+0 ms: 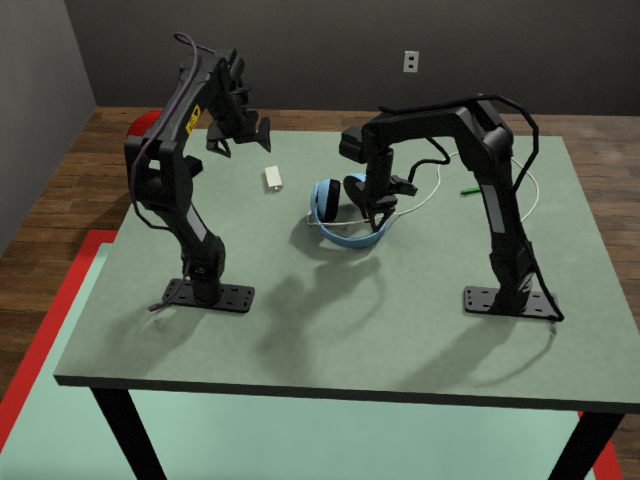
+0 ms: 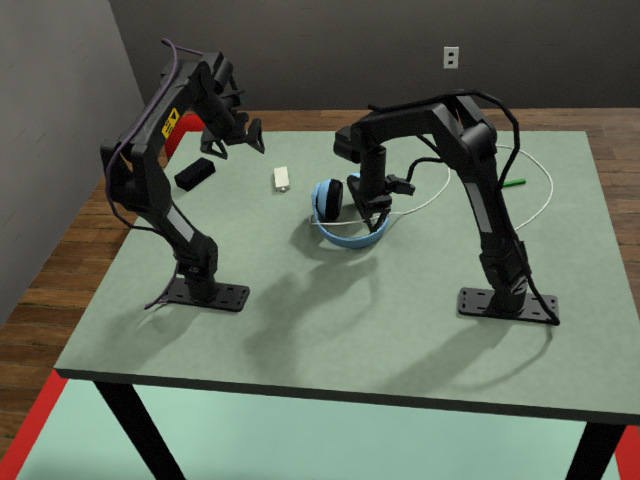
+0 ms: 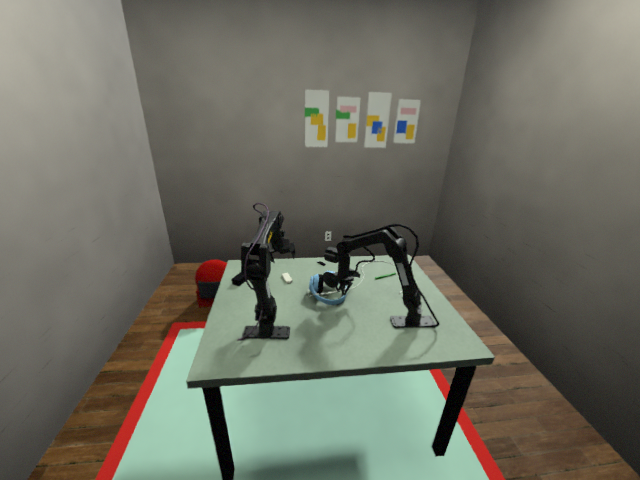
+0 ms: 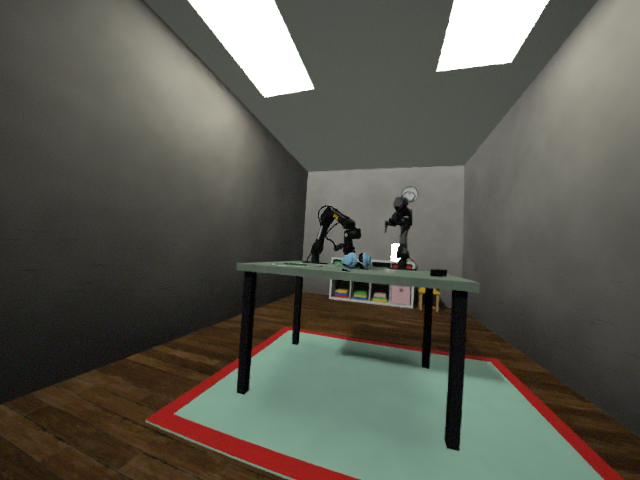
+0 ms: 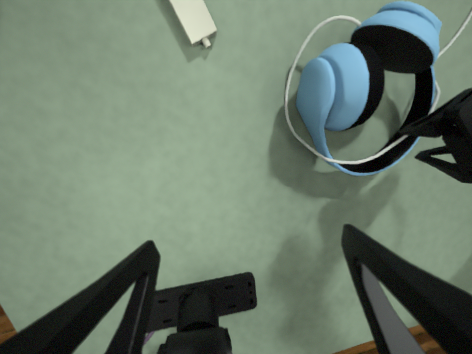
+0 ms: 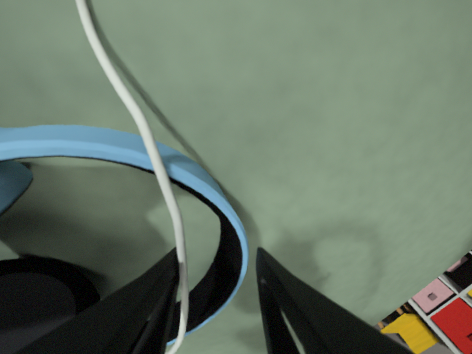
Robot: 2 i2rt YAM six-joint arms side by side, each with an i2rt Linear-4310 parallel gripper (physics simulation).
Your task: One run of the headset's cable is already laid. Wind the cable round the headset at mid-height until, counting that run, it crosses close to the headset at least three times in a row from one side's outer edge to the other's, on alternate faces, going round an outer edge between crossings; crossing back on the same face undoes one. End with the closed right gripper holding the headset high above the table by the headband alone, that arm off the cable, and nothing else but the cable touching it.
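Frame: origin at the left arm's base, x left, y back, z up, level; metres.
Seen in the pictures: left gripper, fingertip midpoint: (image 1: 250, 153) (image 2: 245, 154) (image 3: 284, 260) (image 4: 392, 234) (image 5: 245, 240); right gripper, fingertip midpoint: (image 1: 371, 227) (image 2: 369, 227) (image 3: 341, 294) (image 5: 409, 142) (image 6: 219, 256); left arm's base at its link origin: (image 1: 209, 296) (image 2: 205, 295) (image 3: 266, 333) (image 4: 402, 269) (image 5: 198, 299); right arm's base at its link origin: (image 1: 510, 304) (image 2: 507, 306) (image 3: 412, 322) (image 4: 315, 263).
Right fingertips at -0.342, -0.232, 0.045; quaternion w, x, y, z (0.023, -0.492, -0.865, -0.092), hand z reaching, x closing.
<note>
Offsets run from my right fingertips to a thing's top centre, as dx, dy, dz. Level surfaces: height alone.
The blue headset (image 1: 356, 241) (image 2: 356, 241) (image 5: 345, 85) rests on the table, cups toward the back and headband toward the front. Its white cable (image 1: 336, 223) (image 2: 341, 223) (image 5: 287, 95) (image 6: 172, 200) loops round the outside of the left cup, crosses above the headband and passes by my right gripper, then runs off to the right. My right gripper (image 1: 378, 225) (image 2: 376, 227) (image 5: 409, 142) (image 6: 219, 256) is partly open, fingertips either side of the headband, with the cable lying against one finger. Cable behind the cups is partly hidden. My left gripper (image 1: 248, 149) (image 2: 244, 153) (image 5: 245, 240) is open and empty, high at the back left.
A white box {+0.289, -0.199, -0.030} (image 1: 272, 177) (image 2: 281, 178) lies left of the headset. A green pen {-0.287, -0.244, -0.035} (image 2: 514, 182) (image 3: 385, 276) lies at the right inside the cable's curve. A black box {+0.544, -0.185, -0.010} (image 2: 194, 174) lies at the back left of the table {dz -0.045} (image 1: 310, 361). A small black item {+0.090, -0.389, -0.036} (image 3: 321, 263) lies behind the headset.
</note>
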